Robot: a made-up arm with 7 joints. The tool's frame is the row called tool. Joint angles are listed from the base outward. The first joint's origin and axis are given. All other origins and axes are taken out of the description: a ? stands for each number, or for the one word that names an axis. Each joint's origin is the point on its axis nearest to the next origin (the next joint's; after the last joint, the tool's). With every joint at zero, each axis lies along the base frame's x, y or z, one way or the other. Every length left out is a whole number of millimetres.
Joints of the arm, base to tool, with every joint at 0 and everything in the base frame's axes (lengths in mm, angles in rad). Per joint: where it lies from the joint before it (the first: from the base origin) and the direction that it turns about. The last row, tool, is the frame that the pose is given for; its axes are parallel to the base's.
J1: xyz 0 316 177 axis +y
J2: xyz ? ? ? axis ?
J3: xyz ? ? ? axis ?
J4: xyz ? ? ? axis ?
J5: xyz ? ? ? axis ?
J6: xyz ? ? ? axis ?
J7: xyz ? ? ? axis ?
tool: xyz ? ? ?
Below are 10 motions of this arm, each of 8 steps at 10 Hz.
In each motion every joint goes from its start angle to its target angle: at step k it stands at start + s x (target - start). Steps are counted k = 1, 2, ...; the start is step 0. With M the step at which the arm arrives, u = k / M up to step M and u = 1 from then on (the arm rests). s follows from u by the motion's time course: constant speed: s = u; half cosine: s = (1 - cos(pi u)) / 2; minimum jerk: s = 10 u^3 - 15 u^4 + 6 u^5.
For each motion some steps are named. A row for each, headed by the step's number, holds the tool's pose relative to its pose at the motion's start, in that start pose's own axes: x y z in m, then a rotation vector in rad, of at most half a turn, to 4 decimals.
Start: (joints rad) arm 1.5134 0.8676 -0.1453 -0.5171 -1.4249 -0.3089 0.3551
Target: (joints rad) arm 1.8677 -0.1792 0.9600 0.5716 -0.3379 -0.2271 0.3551
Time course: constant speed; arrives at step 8
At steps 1, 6, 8:
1: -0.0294 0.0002 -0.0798 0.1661 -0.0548 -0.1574
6: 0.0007 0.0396 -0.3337 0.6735 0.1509 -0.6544
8: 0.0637 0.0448 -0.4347 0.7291 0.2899 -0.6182

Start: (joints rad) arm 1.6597 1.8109 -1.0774 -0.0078 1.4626 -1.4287 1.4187
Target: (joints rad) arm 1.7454 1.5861 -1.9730 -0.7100 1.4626 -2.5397 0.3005
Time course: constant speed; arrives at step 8
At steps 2, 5, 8:
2: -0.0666 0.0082 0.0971 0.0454 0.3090 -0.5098
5: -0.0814 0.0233 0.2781 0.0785 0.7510 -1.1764
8: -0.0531 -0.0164 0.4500 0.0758 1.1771 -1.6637

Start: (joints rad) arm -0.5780 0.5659 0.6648 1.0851 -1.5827 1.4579 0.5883
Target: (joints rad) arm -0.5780 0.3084 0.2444 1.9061 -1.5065 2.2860 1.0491
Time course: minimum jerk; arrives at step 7
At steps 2, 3, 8:
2: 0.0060 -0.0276 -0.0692 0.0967 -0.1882 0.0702
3: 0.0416 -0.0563 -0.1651 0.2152 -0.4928 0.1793
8: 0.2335 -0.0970 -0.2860 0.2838 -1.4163 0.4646

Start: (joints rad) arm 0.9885 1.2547 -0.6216 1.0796 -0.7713 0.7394 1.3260
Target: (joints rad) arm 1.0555 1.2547 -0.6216 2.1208 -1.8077 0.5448 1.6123
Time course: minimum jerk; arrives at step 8
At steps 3, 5, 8:
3: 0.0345 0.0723 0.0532 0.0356 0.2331 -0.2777
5: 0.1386 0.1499 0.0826 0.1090 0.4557 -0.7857
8: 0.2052 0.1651 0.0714 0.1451 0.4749 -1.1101

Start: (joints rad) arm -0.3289 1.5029 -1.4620 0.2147 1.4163 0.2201 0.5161
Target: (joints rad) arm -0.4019 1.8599 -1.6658 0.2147 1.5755 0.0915 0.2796
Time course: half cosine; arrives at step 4
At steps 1, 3, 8:
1: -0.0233 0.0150 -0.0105 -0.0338 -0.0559 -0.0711
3: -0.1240 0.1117 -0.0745 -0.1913 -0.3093 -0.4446
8: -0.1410 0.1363 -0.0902 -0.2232 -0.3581 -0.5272

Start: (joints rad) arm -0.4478 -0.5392 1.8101 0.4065 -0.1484 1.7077 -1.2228
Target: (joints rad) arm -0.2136 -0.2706 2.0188 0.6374 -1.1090 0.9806 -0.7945
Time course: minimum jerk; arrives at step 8
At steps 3, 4, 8:
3: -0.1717 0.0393 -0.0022 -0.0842 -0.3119 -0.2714
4: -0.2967 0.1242 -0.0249 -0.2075 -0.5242 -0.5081
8: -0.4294 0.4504 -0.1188 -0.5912 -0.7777 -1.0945

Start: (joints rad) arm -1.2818 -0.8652 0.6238 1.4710 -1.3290 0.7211 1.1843
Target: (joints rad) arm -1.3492 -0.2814 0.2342 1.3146 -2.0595 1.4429 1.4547
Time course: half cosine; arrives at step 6
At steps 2, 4, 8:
2: -0.0262 0.0473 -0.0341 0.0893 -0.2523 0.0068
4: -0.0389 0.1446 -0.1034 0.2333 -0.7655 0.0827
8: -0.0347 0.1920 -0.1304 0.2946 -1.0105 0.1381

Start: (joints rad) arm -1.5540 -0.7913 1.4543 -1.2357 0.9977 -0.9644 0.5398
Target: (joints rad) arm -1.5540 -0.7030 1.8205 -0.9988 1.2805 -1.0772 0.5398
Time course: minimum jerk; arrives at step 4
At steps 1, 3, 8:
1: 0.0013 0.0083 0.0052 -0.0597 0.0161 -0.0073
3: 0.0093 0.0749 0.0200 -0.5140 0.1069 -0.0260
8: 0.0096 0.0831 0.0188 -0.5722 0.1145 -0.0237

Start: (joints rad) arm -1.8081 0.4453 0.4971 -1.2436 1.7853 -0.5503 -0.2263
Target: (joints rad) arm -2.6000 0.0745 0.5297 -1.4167 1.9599 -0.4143 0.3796
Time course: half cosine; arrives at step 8
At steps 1, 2, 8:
1: 0.0034 0.0078 -0.0086 0.0278 -0.0191 0.0009
2: 0.0144 0.0317 -0.0309 0.1055 -0.0745 0.0023
8: 0.1510 0.2491 -0.0740 0.6270 -0.5419 -0.0759

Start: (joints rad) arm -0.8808 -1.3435 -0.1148 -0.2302 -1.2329 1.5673 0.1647
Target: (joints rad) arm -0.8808 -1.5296 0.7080 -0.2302 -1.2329 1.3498 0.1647
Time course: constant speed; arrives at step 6
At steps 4, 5, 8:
4: 0.0125 0.1591 0.0243 0.0914 -0.0396 -0.5073
5: 0.0292 0.1916 0.0406 0.1225 -0.0286 -0.6326
8: 0.0502 0.2191 0.0607 0.1570 -0.0091 -0.7562

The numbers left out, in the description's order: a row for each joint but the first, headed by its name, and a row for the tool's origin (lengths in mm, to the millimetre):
J2: xyz -1 0 -59, axis +z
J3: xyz -19 -208 0, axis +y
J4: xyz 252 0 191, axis -x
J5: xyz 0 9 -22, axis -y
J6: xyz -249 0 -33, axis +x
J7: xyz 0 -116 68, axis +z
tool: xyz -69 -233 0

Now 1 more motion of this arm.
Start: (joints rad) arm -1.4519 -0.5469 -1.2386 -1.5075 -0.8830 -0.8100 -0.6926
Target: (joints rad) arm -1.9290 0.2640 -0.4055 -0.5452 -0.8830 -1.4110 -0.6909
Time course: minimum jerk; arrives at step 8
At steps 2, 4, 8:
2: 0.0123 -0.0202 0.0119 -0.0523 0.0034 -0.0141
4: 0.1382 -0.0433 0.0825 -0.3452 0.0189 0.0639
8: 0.3566 0.1475 0.2016 -0.9034 -0.1213 0.4108

